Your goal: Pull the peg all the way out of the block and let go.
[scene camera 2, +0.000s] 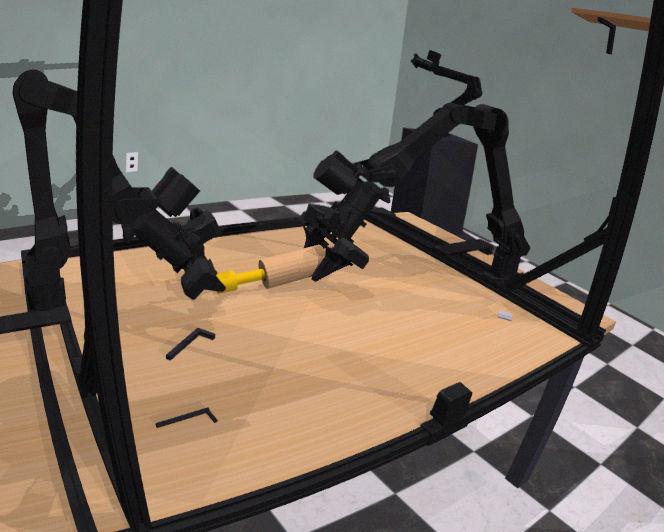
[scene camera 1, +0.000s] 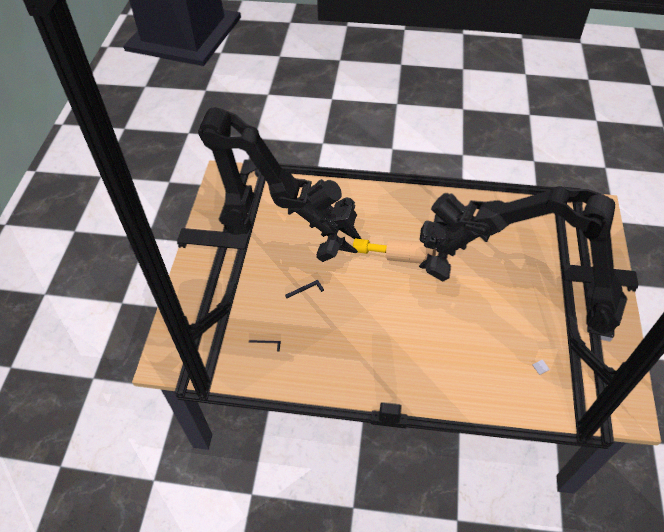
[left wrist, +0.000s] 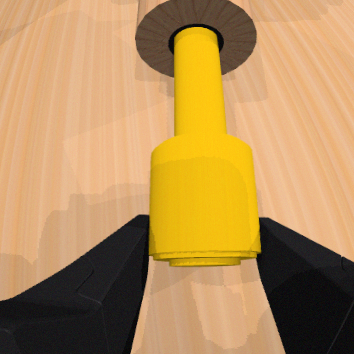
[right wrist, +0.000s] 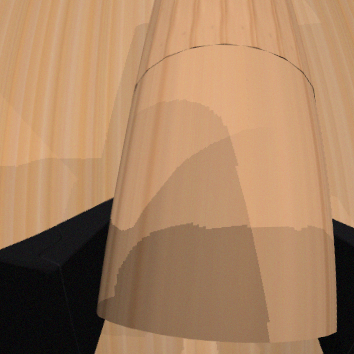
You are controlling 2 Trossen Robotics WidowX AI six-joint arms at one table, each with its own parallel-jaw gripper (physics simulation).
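Places are measured from the left arm's base along level axes (x left, y back, z up), in centimetres.
Pixels of known places: left gripper, fingertip midpoint: [scene camera 2: 221, 284] [scene camera 1: 358, 246] [left wrist: 202, 227]; right gripper, fingertip midpoint: [scene camera 2: 306, 273] [scene camera 1: 421, 258] [right wrist: 207, 211]; left arm's base, origin of the base link: [scene camera 2: 46, 305] [scene camera 1: 237, 228]; right arm's base, origin of the base link: [scene camera 2: 503, 272] [scene camera 1: 600, 324].
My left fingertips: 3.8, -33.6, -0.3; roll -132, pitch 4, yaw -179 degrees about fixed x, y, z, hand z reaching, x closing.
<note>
Ahead of a thing's pixels: the offset from my left fingertips to its top centre, as dx, dy, dz. "spot": to the spot under its first point.
The yellow peg @[+0.2, -5.0, +2.8] [scene camera 1: 376, 248] [scene camera 2: 249, 276] [left wrist: 202, 200] has a thick round head and a thinner shaft. The shaft's far end is at the hole in the end face of the block; how deep it sits is hidden. The block @[+0.5, -14.1, +6.3] [scene camera 1: 401, 252] [scene camera 2: 290, 267] [right wrist: 225, 150] is a pale wooden cylinder lying sideways, and its dark hole shows in the left wrist view. My left gripper [scene camera 1: 356, 244] [scene camera 2: 221, 281] [left wrist: 202, 227] is shut on the peg's head, with a finger against each side. My right gripper [scene camera 1: 424, 254] [scene camera 2: 312, 262] [right wrist: 207, 211] is shut on the block near its other end.
Two black hex keys @[-17.6, +9.2, -0.9] [scene camera 1: 303, 289] @[-35.0, +13.6, -1.1] [scene camera 1: 264, 341] [scene camera 2: 190, 343] [scene camera 2: 185, 417] lie toward the front left of the table. A small pale square @[spot: -21.0, -51.3, -1.4] [scene camera 1: 540, 366] [scene camera 2: 504, 315] lies at the right. A black frame [scene camera 1: 310, 408] runs around the table, with a small black box @[spot: -44.8, -20.3, +3.7] [scene camera 1: 390, 412] [scene camera 2: 451, 403] on its front rail.
</note>
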